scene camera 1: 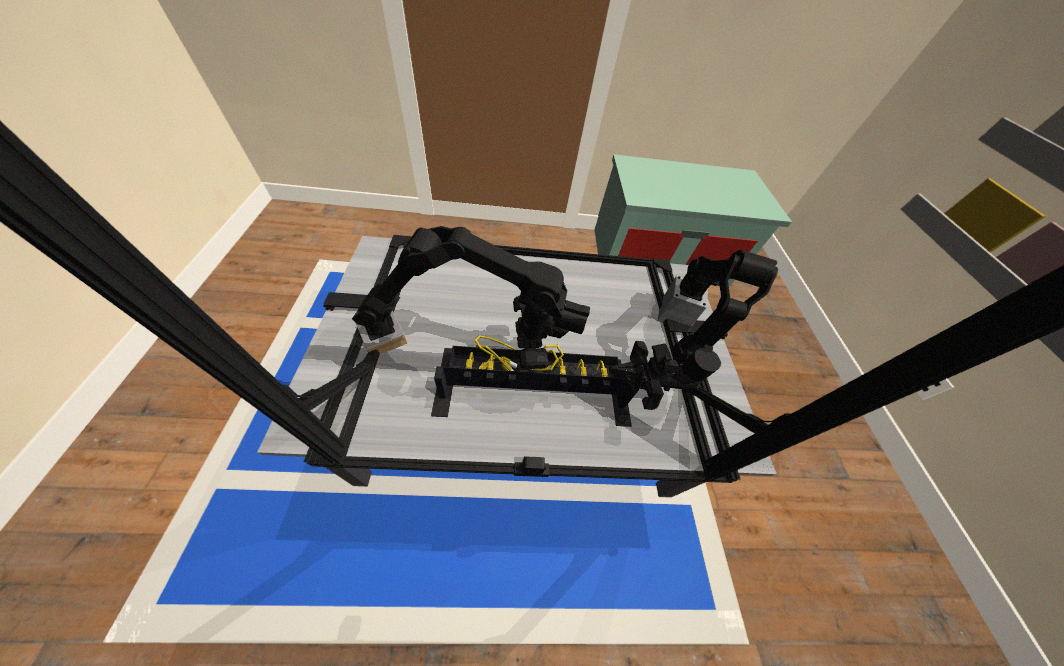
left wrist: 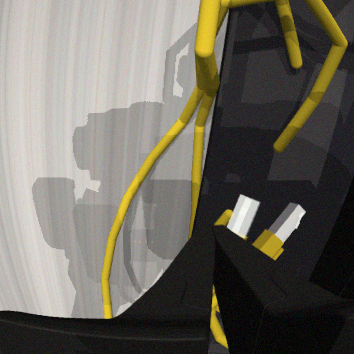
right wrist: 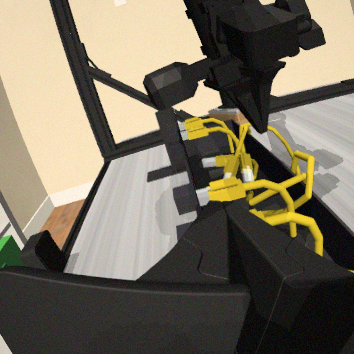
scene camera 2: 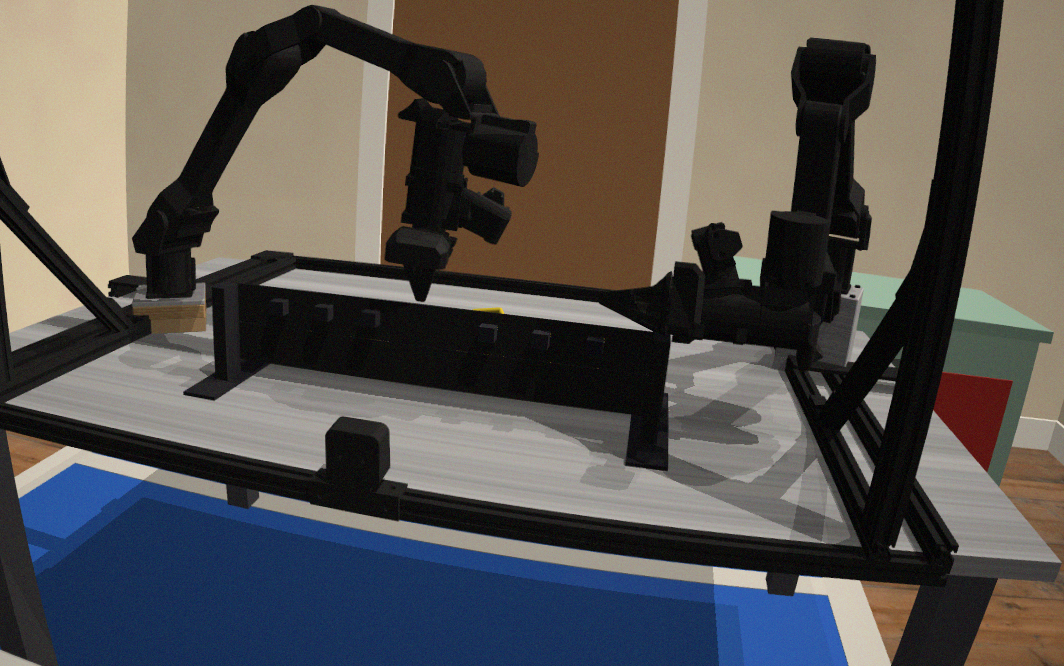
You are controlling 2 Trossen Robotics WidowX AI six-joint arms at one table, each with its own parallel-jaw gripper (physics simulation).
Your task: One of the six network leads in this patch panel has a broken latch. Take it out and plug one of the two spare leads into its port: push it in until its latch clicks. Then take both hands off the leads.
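Seen in the pictures: left gripper, fingertip midpoint: (scene camera 1: 523, 346) (left wrist: 209, 236) (right wrist: 261, 131) (scene camera 2: 420, 300); right gripper, fingertip midpoint: (scene camera 1: 609, 369) (right wrist: 219, 212) (scene camera 2: 599, 298); left arm's base, origin of the base link: (scene camera 1: 379, 327) (scene camera 2: 170, 292); right arm's base, origin of the base link: (scene camera 1: 691, 290).
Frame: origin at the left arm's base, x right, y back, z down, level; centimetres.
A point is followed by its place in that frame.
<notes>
The black patch panel (scene camera 1: 541, 382) {x 35.9, y -29.3, z -1.7 cm} (scene camera 2: 439, 357) {x 36.0, y -29.2, z -1.1 cm} stands mid-table with yellow leads along it. Two leads (right wrist: 194, 125) {x 24.5, y -15.8, z -4.1 cm} (right wrist: 226, 191) {x 37.1, y -35.3, z -4.5 cm} sit against its face in the right wrist view. Loose leads (right wrist: 233, 165) {x 27.1, y -25.1, z -0.2 cm} (right wrist: 247, 162) {x 25.5, y -26.0, z 0.0 cm} lie among the cables; clear plugs (left wrist: 243, 215) {x 26.7, y -27.0, z 0.6 cm} (left wrist: 289, 222) {x 29.0, y -25.5, z 0.6 cm} show by my left fingertips. Another plug (right wrist: 215, 161) {x 24.6, y -18.5, z 1.3 cm} points at the panel; whether it is seated, I cannot tell. My left gripper (scene camera 1: 533, 364) {x 26.0, y -29.7, z -4.5 cm} (scene camera 2: 421, 298) {x 26.0, y -29.7, z -4.5 cm} (left wrist: 209, 236) {x 26.0, y -29.7, z -4.5 cm} (right wrist: 261, 131) {x 26.0, y -29.7, z -4.5 cm} is shut, empty, pointing down behind the panel. My right gripper (scene camera 1: 618, 368) {x 43.6, y -42.8, z -9.0 cm} (scene camera 2: 606, 295) {x 43.6, y -42.8, z -9.0 cm} (right wrist: 219, 212) {x 43.6, y -42.8, z -9.0 cm} is shut, empty, at the panel's right end. No broken latch can be made out.
Yellow cable loops (left wrist: 127, 192) (right wrist: 307, 175) arch up behind the panel. The panel's feet (scene camera 1: 440, 402) {x 26.2, y -5.9, z 4.0 cm} (scene camera 2: 647, 451) {x 52.0, y -45.2, z 4.0 cm} extend toward the front. A dark camera block (scene camera 1: 534, 464) {x 51.8, y -17.4, z -1.0 cm} (scene camera 2: 357, 451) {x 52.7, y -17.4, z 0.6 cm} sits on the front rail. Frame posts rise at both front corners.
</notes>
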